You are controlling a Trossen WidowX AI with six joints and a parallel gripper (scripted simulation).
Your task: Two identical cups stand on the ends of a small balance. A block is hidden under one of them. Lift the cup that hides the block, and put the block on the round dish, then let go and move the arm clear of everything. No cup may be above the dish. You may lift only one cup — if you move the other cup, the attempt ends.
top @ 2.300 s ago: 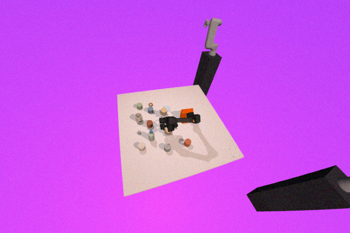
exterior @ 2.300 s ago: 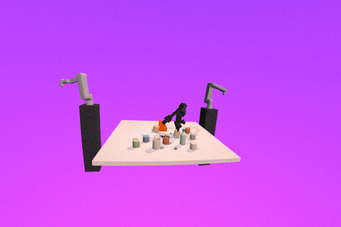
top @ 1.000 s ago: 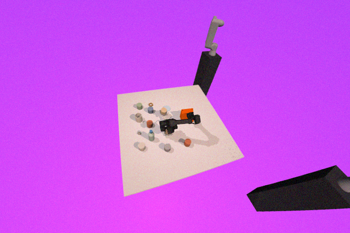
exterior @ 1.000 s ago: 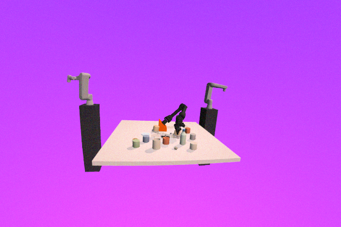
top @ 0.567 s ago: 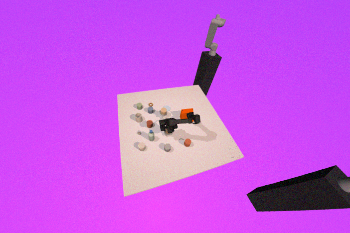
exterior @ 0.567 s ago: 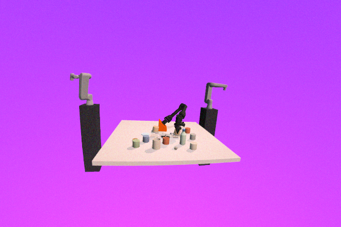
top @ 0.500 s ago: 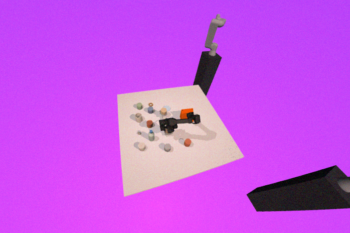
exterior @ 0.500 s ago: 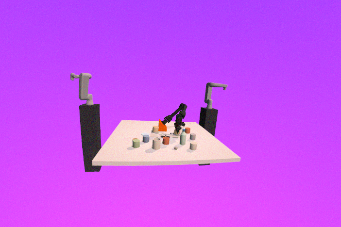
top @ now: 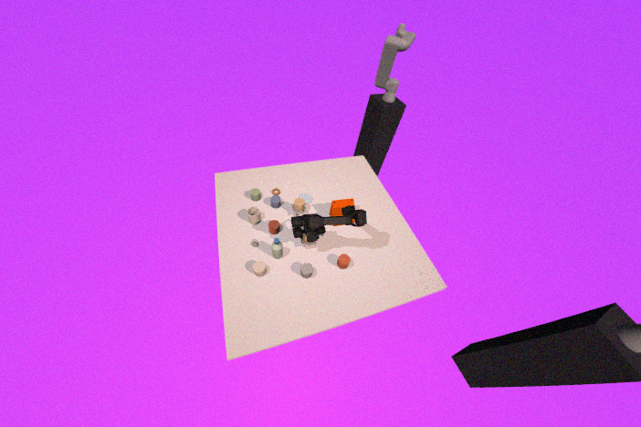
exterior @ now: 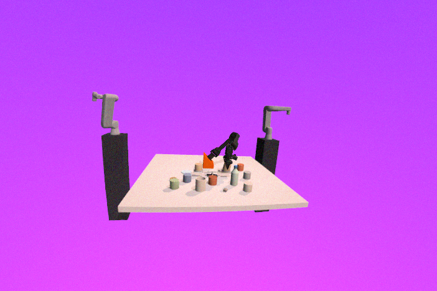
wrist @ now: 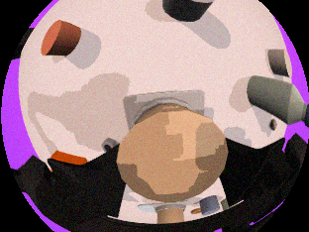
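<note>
The grey balance is 20 mm behind my gripper tip, 130 mm to the right of it and 40 mm below it. Also, from my gripper tip: tan cup: 20 mm to the left, 10 mm above; grey cup: 90 mm ahead, 190 mm to the left, 40 mm below; green bottle: 200 mm ahead, 10 mm to the left, 30 mm above.
</note>
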